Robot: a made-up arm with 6 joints.
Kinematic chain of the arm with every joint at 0, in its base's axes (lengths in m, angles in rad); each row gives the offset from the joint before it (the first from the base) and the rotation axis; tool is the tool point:
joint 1: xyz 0 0 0.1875 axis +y
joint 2: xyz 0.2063 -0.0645 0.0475 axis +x
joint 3: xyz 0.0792 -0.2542 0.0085 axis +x
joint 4: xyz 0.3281 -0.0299 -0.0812 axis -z
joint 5: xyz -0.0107 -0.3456 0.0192 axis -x
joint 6: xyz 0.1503 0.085 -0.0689 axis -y
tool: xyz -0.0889 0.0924 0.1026
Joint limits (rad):
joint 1: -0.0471..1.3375
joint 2: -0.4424..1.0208
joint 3: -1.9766..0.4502
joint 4: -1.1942..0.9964
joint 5: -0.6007..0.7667
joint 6: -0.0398..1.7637
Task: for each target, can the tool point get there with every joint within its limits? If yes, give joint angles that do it. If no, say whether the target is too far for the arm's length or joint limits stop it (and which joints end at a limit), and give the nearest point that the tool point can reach.
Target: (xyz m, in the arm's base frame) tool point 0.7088 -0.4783 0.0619
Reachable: yes | joints 0.2099 0.1482 -0.5460 -0.6875 -0.3145 0.7314
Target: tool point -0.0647 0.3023 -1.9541
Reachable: no: too far | nearest point -0.0315 -0.0165 -0.8565 | short by 1.143 m
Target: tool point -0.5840 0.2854 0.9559
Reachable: no: joint limits stop it (at a limit: joint 1, joint 2, joint 3, joint 4, joint 5, joint 6) | nearest point 0.3314 -0.3006 0.7745 | short by 1.102 m
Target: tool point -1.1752 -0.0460 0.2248
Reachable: no: joint limits stop it (at a limit: joint 1, joint 2, joint 4, joint 5, joint 6) | nearest point -0.4680 -0.1390 -0.2924 | short by 0.881 m
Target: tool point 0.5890 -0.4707 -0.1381
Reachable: yes | joints 0.6119 0.3629 -1.0795 -0.1234 -0.0922 0.1675
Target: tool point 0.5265 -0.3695 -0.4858
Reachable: yes | joints 0.5467 0.4054 -0.0619 -0.9702 0.4245 1.0254
